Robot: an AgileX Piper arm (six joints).
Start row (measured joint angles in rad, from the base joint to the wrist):
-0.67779 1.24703 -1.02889 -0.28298 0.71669 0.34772
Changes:
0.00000 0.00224 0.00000 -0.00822 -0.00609 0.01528
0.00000 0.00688 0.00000 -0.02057 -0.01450 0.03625
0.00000 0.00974 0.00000 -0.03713 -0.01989 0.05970
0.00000 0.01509 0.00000 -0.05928 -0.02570 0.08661
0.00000 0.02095 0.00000 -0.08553 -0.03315 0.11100
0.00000 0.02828 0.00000 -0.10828 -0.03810 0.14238
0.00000 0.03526 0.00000 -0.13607 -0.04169 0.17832
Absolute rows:
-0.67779 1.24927 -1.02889 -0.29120 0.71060 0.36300
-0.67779 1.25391 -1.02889 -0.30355 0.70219 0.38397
-0.67779 1.25677 -1.02889 -0.32011 0.69680 0.40742
-0.67779 1.26212 -1.02889 -0.34226 0.69099 0.43433
-0.67779 1.26798 -1.02889 -0.36851 0.68354 0.45872
-0.67779 1.27531 -1.02889 -0.39126 0.67859 0.49010
-0.67779 1.28229 -1.02889 -0.41905 0.67500 0.52604

